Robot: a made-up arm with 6 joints.
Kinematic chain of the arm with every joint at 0, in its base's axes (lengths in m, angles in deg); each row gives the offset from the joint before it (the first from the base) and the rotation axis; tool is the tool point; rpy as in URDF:
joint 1: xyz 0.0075 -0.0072 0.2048 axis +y
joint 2: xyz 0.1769 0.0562 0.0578 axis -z
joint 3: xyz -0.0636 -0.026 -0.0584 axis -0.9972 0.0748 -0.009
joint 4: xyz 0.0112 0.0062 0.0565 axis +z
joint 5: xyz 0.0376 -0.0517 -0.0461 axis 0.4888 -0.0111 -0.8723
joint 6: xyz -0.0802 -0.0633 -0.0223 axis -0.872 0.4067 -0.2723
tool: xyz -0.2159 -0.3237 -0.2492 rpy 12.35 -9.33 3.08
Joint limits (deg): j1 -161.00..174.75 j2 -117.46..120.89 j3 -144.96..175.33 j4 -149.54..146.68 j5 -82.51..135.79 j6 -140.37..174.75
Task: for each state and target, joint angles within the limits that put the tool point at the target. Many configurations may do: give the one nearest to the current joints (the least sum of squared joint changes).
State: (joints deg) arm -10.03 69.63 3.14 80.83 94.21 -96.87
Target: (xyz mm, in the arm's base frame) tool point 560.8 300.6 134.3
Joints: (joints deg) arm -8.30 79.48 -11.29 92.82 108.01 -86.82
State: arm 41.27 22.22 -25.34 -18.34 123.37 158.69
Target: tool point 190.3 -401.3 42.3
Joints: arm 63.77 5.23 -43.86 -7.91 119.53 174.75
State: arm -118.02 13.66 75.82 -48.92 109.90 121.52
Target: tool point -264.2 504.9 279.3
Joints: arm -150.20 32.95 55.94 -30.93 110.35 104.80
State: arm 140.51 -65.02 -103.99 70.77 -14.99 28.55
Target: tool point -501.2 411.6 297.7
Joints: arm 144.66 -63.63 -101.82 68.16 -15.93 31.17
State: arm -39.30 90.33 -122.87 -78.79 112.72 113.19
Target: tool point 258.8 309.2 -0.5
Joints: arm -73.91 108.77 -135.15 -75.76 113.54 134.61
